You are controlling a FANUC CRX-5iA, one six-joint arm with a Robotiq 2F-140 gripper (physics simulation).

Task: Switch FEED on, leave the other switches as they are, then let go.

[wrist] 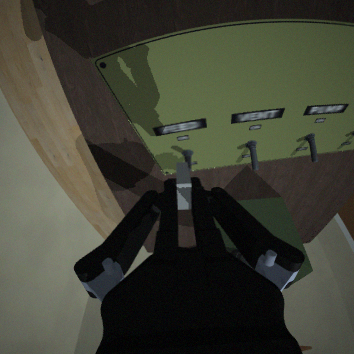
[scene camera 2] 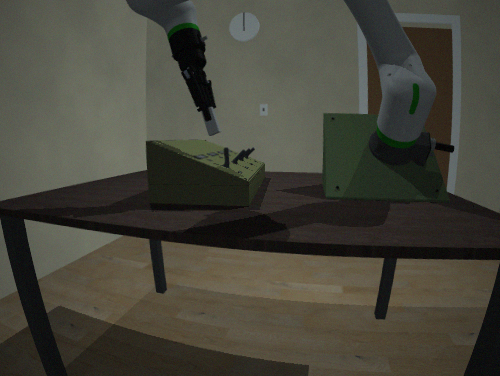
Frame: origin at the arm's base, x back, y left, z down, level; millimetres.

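Seen in the pictures: gripper, fingertip midpoint: (wrist: 181, 171) (scene camera 2: 214, 133); arm's base at its link origin: (wrist: 247, 262) (scene camera 2: 391, 147).
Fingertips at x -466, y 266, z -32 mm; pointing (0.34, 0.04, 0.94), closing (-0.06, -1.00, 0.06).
Note:
Offsets run from my fingertips to a thing's top centre. Level surfaces: height alone.
The sloped green switch box (scene camera 2: 195, 182) (wrist: 225, 70) stands on the table. The FEED lever @[dz +36, dx +28, dy -10 mm] (scene camera 2: 227, 158) (wrist: 188, 156) stands nearly vertical in the scene view, tipped more towards the upper, ON side than the others; its lower part is partly hidden by the fingertips in the wrist view. The VENT lever @[dz +46, dx +13, dy -130 mm] (wrist: 254, 156) and PUMP lever @[dz +46, dx -16, dy -246 mm] (wrist: 313, 148) lean towards the low edge. The FEED label @[dz +56, dx -40, dy +7 mm] (wrist: 180, 126) is blurred. My gripper (scene camera 2: 214, 133) (wrist: 181, 171) is shut and empty, above the panel and apart from the FEED lever.
The dark table @[dz +173 mm] (scene camera 2: 320, 235) carries the box. A larger green sloped housing (scene camera 2: 347, 160) stands to the right in the scene view, beside the robot's grey arm (scene camera 2: 405, 105). A fourth lever is partly cut off at the wrist view's right edge.

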